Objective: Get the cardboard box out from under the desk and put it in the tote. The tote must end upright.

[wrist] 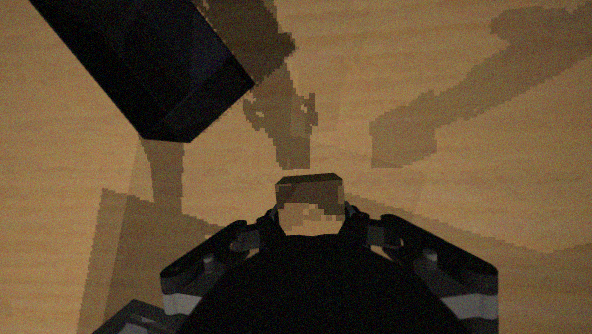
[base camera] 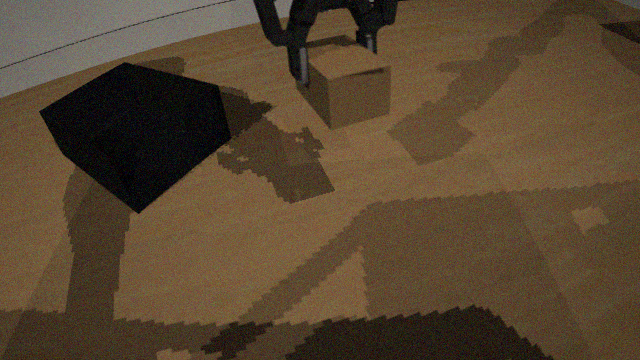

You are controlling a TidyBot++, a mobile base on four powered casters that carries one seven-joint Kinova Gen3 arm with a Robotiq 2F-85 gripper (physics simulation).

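Note:
The cardboard box is between the fingers of my gripper, which is shut on it. The box hangs above the floor, with its shadow apart from it. The black tote stands on the floor to the left of the box in the base view and at the upper left in the wrist view. A gap of floor shows between box and tote. The tote is so dark that its inside is hard to make out. The desk does not show in either view.
A pale wall runs behind the tote at the upper left of the base view. Shadows of the arm and other things lie across the wooden floor. A dark shape lies at the upper right edge of the base view, too little shown to name.

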